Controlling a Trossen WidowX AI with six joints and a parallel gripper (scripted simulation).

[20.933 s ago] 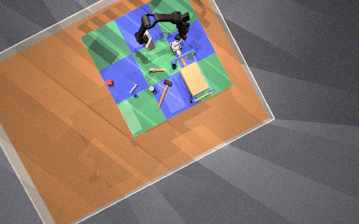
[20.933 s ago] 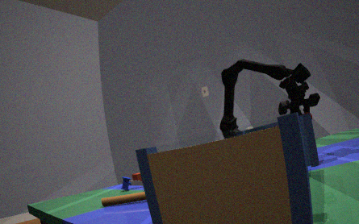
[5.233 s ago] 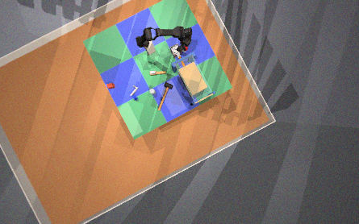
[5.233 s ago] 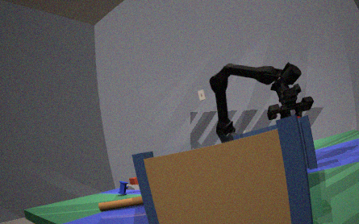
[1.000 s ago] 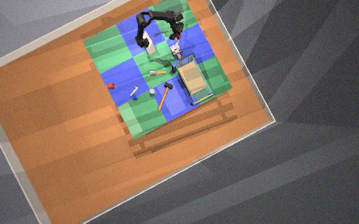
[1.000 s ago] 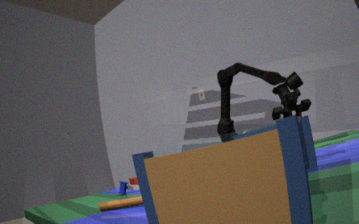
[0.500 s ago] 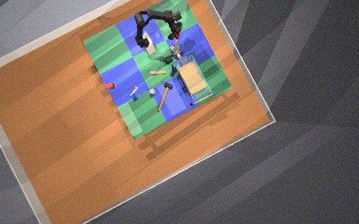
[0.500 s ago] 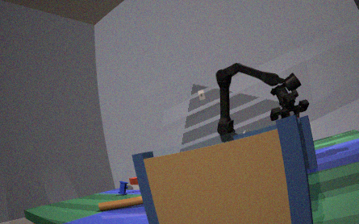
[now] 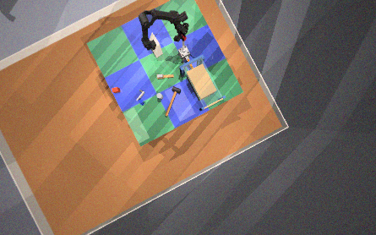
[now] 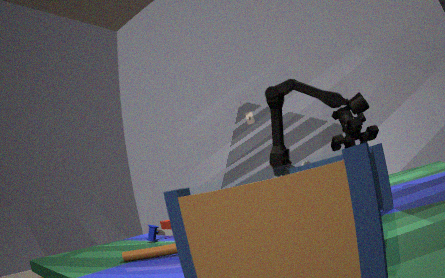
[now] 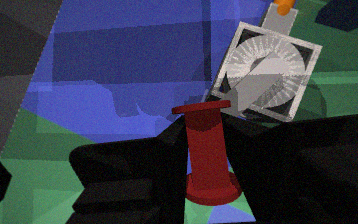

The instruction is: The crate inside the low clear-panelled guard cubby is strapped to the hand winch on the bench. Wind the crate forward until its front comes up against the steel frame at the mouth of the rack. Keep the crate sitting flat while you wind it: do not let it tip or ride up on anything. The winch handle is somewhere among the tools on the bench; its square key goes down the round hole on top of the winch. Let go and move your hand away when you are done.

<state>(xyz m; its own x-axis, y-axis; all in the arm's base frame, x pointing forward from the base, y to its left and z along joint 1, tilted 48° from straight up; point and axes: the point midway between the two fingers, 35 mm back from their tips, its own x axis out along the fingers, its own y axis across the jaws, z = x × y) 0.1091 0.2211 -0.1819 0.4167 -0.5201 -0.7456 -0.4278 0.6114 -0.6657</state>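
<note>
Now: gripper tip 10 cm above the winch, 6 cm to the left of it and 6 cm short of it. Round my gripper tip: blue-framed guard cubby: 48 cm ahead, 8 cm to the right, 5 cm below; then red grip: 2 cm behind, 1 cm to the right; then blue piece: 73 cm to the right, 27 cm ahead, 10 cm below.
</note>
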